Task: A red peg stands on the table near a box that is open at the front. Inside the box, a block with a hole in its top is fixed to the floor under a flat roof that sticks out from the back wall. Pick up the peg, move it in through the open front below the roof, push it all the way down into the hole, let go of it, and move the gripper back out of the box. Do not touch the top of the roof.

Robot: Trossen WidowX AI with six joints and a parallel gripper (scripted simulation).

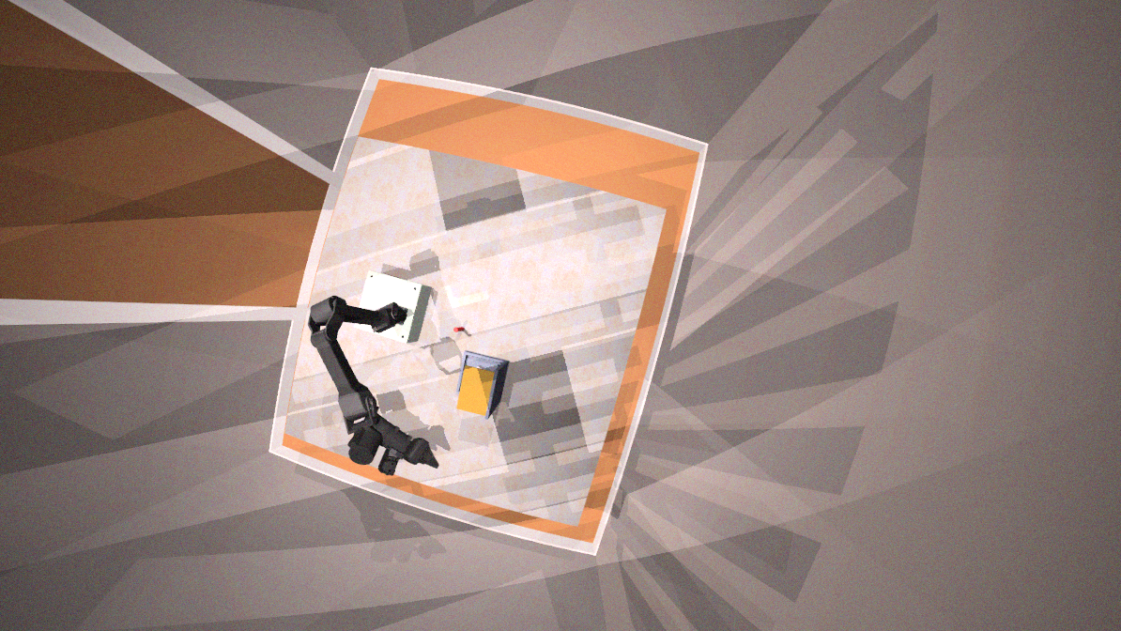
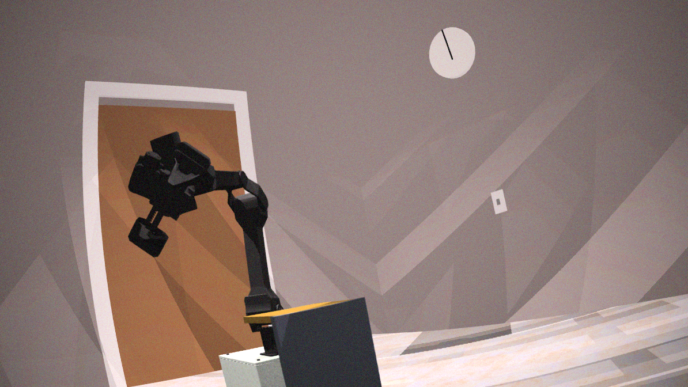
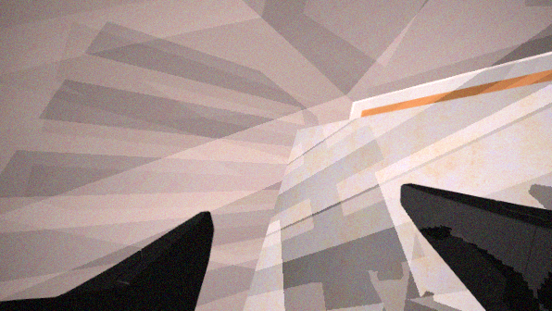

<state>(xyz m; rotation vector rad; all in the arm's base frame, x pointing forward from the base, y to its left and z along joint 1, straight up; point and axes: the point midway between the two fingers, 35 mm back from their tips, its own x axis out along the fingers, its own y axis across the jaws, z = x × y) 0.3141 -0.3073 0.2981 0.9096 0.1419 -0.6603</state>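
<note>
The red peg is 120 mm behind my gripper tip, 330 mm to the left of it and 340 mm below it. Also, from my gripper tip: orange roof (30 mm ahead, 190 mm to the left, 170 mm below).
</note>
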